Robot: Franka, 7 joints.
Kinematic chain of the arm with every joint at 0, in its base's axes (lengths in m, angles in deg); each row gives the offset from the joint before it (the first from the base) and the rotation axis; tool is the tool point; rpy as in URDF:
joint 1: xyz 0 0 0.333 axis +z
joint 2: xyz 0 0 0 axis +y
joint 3: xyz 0 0 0.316 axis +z
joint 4: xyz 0.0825 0 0 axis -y
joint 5: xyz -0.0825 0 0.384 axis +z
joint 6: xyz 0 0 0 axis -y
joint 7: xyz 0.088 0 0 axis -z
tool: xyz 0 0 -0.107 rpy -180 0 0
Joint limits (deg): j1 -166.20..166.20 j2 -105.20..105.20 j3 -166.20..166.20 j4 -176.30..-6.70 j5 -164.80..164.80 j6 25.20..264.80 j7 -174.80..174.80
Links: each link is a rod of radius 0.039 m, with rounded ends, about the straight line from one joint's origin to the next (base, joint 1, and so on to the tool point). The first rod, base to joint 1, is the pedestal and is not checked.
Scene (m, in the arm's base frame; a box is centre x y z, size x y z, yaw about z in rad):
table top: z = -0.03
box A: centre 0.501 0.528 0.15 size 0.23 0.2 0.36 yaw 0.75
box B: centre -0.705 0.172 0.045 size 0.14 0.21 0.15 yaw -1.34
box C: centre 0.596 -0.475 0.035 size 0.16 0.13 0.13 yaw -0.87
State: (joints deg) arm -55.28 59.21 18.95 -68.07 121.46 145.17 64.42
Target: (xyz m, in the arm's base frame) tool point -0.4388 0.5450 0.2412
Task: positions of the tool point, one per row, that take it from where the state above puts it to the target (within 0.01 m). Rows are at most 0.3 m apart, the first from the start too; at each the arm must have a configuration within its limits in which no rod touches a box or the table.
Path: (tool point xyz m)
1: 0.6936 -0.3752 0.2510
2: 0.7697 -0.1888 0.3113
3: 0.7917 0.0127 0.3716
4: 0.7573 0.2128 0.4317
5: 0.6688 0.3955 0.4906
6: 0.5335 0.5455 0.5484
7: 0.3206 0.7009 0.4123
8: 0.0509 0.7521 0.3112
9: -0.2187 0.6930 0.2536
10: -0.4388 0.5450 0.2412

